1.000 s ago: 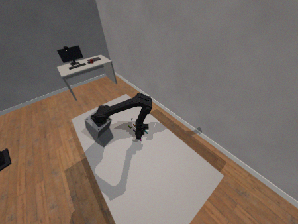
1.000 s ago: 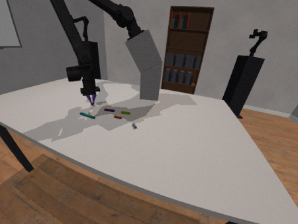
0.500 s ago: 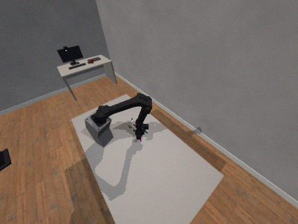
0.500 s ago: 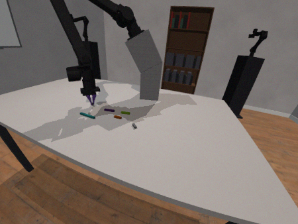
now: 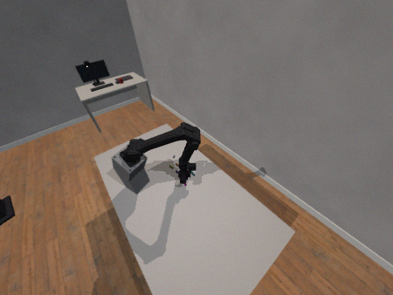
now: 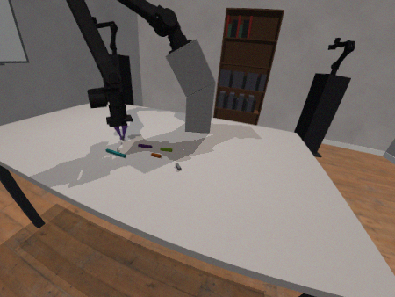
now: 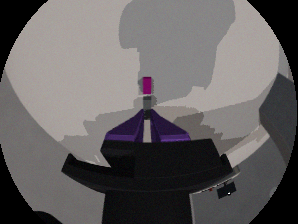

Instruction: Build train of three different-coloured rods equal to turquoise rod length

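The magenta rod lies 3 cm behind my hand, 2 cm to the right of it and 2 cm below it. The rest, counted from my hand: purple rod: 12 cm to the left, 3 cm ahead, 2 cm below; turquoise rod: 11 cm ahead, 3 cm to the left, 2 cm below; orange rod: 19 cm to the left, 9 cm ahead, 2 cm below.
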